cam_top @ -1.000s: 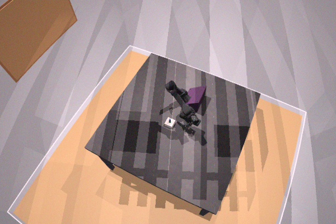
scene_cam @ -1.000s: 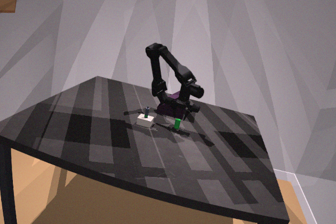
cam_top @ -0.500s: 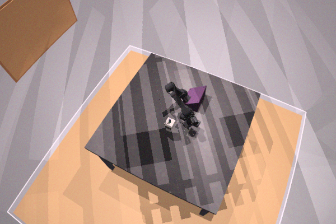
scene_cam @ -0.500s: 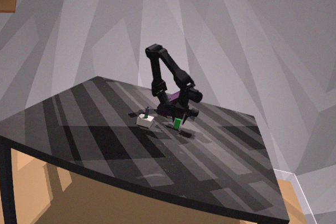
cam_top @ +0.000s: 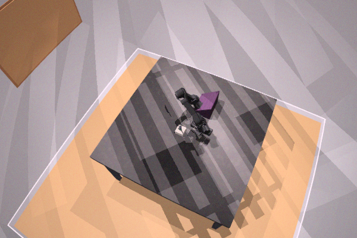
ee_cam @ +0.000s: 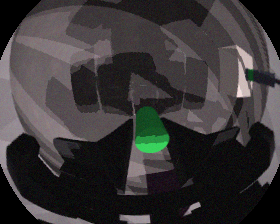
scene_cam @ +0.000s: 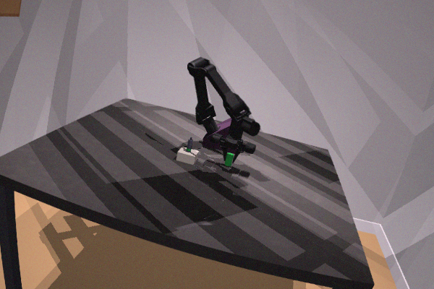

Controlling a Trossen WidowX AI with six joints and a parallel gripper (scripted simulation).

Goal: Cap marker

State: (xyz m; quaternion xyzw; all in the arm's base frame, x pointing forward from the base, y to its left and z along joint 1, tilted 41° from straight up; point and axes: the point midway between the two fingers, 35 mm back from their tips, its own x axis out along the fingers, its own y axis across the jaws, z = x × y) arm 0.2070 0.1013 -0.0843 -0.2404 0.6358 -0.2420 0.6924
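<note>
Right now my gripper tip is 70 mm short of the white holder block and 160 mm to the left of it. From my gripper tip the other things lie so: green cap (10 mm above).
</note>
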